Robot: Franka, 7 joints.
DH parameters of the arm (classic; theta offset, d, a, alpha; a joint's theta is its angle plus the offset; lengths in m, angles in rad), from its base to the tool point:
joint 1: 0 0.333 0 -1.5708
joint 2: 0 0 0 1.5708
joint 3: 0 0.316 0.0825 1.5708
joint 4: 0 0 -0.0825 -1.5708
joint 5: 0 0.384 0 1.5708
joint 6: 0 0 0.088 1.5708
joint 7: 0 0.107 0 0
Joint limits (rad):
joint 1: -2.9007..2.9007
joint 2: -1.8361..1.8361
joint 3: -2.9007..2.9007
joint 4: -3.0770..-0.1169
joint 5: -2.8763..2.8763
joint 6: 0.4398..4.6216
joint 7: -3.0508..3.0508
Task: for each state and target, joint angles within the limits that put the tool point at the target. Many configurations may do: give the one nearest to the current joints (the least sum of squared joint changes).
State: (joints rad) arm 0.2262 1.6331 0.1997 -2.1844 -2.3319 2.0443 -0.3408
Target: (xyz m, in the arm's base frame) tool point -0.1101 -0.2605 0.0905
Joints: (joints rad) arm 0.4176 1.8361 -0.4450 -2.8494 -2.2051 1.9826 -0.3408
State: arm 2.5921 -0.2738 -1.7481 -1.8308 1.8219 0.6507 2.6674
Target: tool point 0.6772 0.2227 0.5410
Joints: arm 2.7540 -0.9176 -2.1343 -1.3532 2.1326 1.2902 2.6674
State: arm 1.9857 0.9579 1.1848 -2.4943 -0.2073 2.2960 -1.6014
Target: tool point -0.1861 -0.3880 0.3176
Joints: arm 2.4824 1.0305 1.6571 -2.5669 -0.1896 2.3367 -1.6014
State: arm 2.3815 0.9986 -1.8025 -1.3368 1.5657 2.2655 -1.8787
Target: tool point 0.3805 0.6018 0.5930
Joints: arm 1.9602 1.0765 -1.6720 -1.3988 1.5694 2.2679 -1.8787
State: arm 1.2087 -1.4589 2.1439 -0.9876 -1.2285 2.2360 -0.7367
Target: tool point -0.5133 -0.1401 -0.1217
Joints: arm 1.2031 -1.6632 2.4130 -1.6218 -1.1640 2.1522 -0.7367
